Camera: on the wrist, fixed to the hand. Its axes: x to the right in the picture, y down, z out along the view.
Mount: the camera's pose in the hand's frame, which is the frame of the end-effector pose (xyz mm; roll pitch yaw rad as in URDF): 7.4 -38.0 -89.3 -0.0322 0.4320 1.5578
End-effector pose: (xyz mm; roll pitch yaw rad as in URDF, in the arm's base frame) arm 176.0 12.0 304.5 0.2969 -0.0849 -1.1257
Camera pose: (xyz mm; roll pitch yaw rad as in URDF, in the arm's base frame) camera 173.5 -6.4 209.0 -0.1140 0.1336 0.4217
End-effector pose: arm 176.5 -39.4 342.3 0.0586 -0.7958 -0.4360
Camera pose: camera 226.6 -98.8 283.7 -0.8603 0.2494 0.8537
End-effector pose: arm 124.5 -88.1 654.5 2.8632 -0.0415 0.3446
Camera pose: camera 107.9 -29.2 730.2 -3.1238 -0.7103 -1.2463
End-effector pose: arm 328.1 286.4 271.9 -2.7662 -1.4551 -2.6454
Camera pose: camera 413.3 329.6 290.4 -1.7131 -0.0183 2.0121
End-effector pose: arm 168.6 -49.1 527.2 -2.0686 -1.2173 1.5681
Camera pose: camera 228.7 -118.0 560.5 -1.8844 0.1972 0.6114
